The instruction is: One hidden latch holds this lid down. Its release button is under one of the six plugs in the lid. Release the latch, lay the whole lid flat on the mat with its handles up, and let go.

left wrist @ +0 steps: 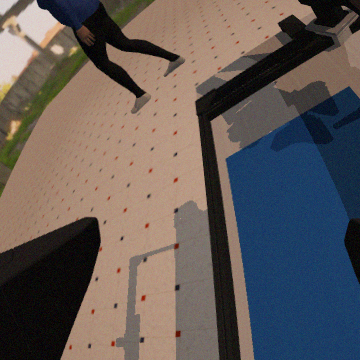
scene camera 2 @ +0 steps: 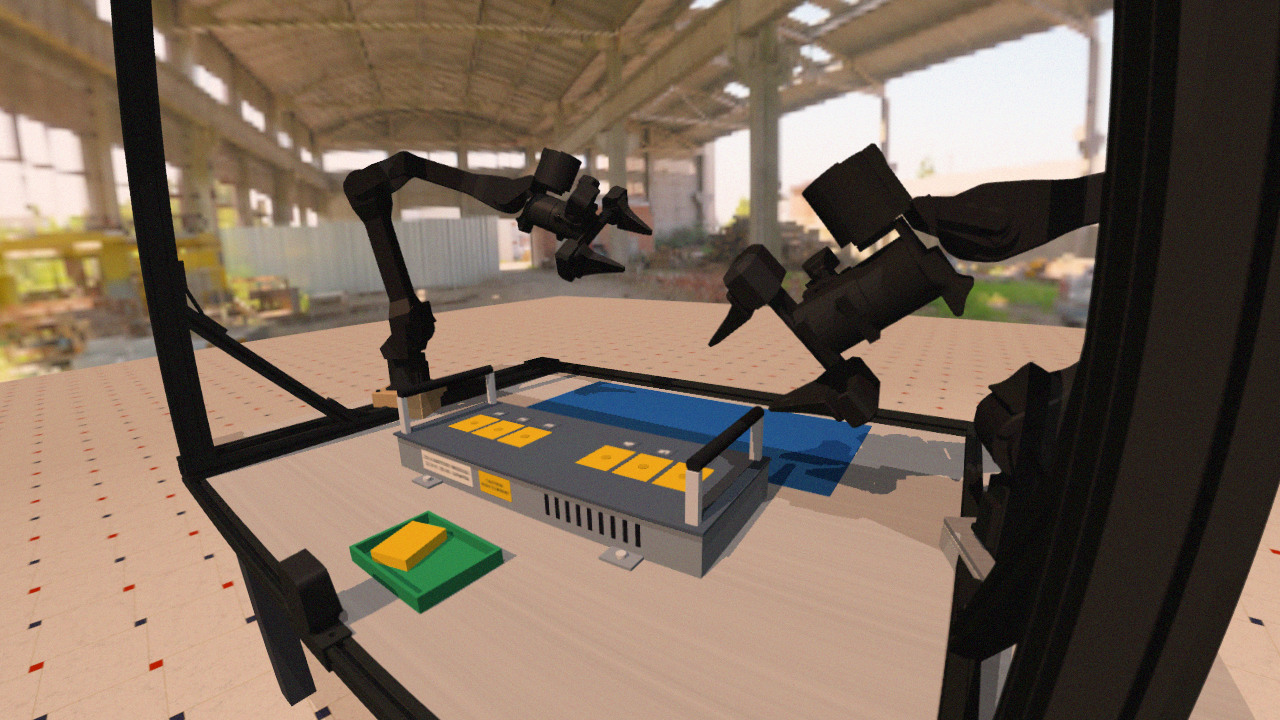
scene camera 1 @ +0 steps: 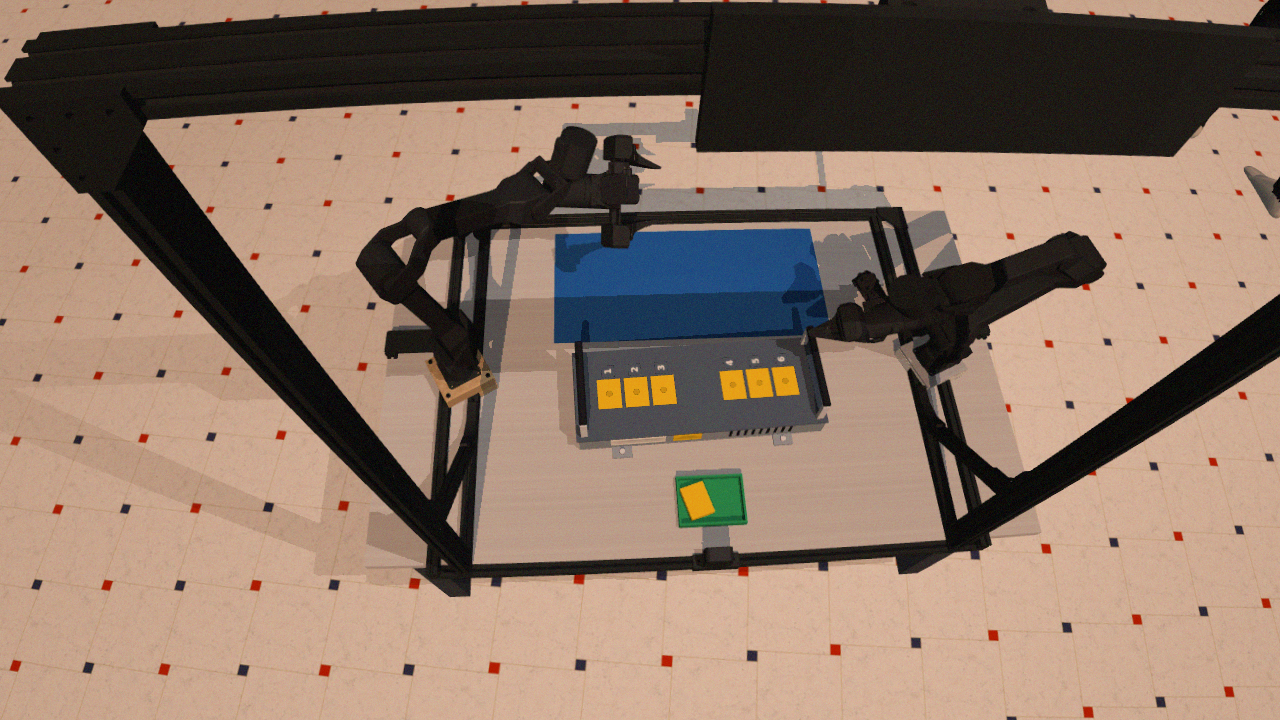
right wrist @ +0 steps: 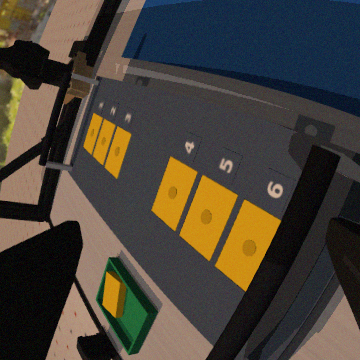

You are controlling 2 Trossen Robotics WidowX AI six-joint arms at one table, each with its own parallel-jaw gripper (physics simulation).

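Where they show: left gripper, between the fingertips: (left wrist: 229, 232) (scene camera 2: 638, 250) (scene camera 1: 659, 194); right gripper, between the fingertips: (scene camera 2: 740, 376) (scene camera 1: 817, 334) (right wrist: 207, 233); left arm's base, origin of its link: (scene camera 2: 409, 385) (scene camera 1: 459, 368); right arm's base, origin of its link: (left wrist: 331, 17) (scene camera 1: 933, 357).
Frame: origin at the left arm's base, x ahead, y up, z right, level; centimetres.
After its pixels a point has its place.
The dark grey lid (scene camera 1: 698, 389) @(x 36.1, y 0.2, z 26.8 cm) (scene camera 2: 563, 454) @(x 37.0, y 0.2, z 28.8 cm) (right wrist: 142, 150) @(x 36.6, y 0.2, z 24.4 cm) lies on its box, with a left handle (scene camera 1: 581, 380) @(x 17.3, y 6.4, z 16.9 cm) (scene camera 2: 447, 380) @(x 17.4, y 5.9, z 17.6 cm) and a right handle (scene camera 1: 818, 371) @(x 54.6, y 6.2, z 37.1 cm) (scene camera 2: 726, 438) @(x 55.1, y 6.2, z 38.1 cm) (right wrist: 290, 225) @(x 57.7, y 6.4, z 32.1 cm) upright. All six yellow plugs sit in it, such as plug 4 (scene camera 1: 732, 385) @(x 42.0, y 0.2, z 29.4 cm) (right wrist: 173, 192) @(x 42.4, y 0.2, z 29.3 cm). No button shows. My left gripper (scene camera 1: 646, 198) @(x 43.3, y 23.1, z -0.1 cm) (scene camera 2: 637, 250) @(x 43.3, y 23.1, z -0.1 cm) (left wrist: 229, 232) @(x 43.3, y 23.1, z -0.1 cm) is open and empty, high above the far edge of the blue mat (scene camera 1: 680, 268) @(x 50.2, y -4.5, z -0.3 cm) (scene camera 2: 662, 410) @(x 46.7, y -4.5, z -2.2 cm) (left wrist: 280, 210) @(x 63.0, y -4.5, z 3.9 cm) (right wrist: 250, 40) @(x 48.3, y -4.5, z 12.7 cm). My right gripper (scene camera 1: 811, 332) @(x 56.8, y 10.6, z 32.4 cm) (scene camera 2: 741, 376) @(x 56.8, y 10.6, z 32.4 cm) (right wrist: 207, 233) @(x 56.8, y 10.6, z 32.4 cm) is open and empty, near the right handle's far end; contact cannot be told.
A green tray (scene camera 1: 733, 521) @(x 28.3, y -3.0, z 50.1 cm) (scene camera 2: 460, 582) @(x 32.3, y -3.9, z 47.9 cm) (right wrist: 144, 337) @(x 32.2, y -4.5, z 48.3 cm) holds a loose yellow block (scene camera 1: 697, 499) @(x 25.1, y -3.0, z 43.5 cm) (scene camera 2: 409, 544) @(x 25.6, y -3.0, z 44.4 cm) (right wrist: 114, 295) @(x 26.4, y -3.0, z 43.4 cm) in front of the box. The mat lies behind the box. A black frame (scene camera 1: 572, 569) @(x 0.3, y -5.3, z 42.1 cm) surrounds the table. A person (left wrist: 110, 45) stands beyond it in the left wrist view.
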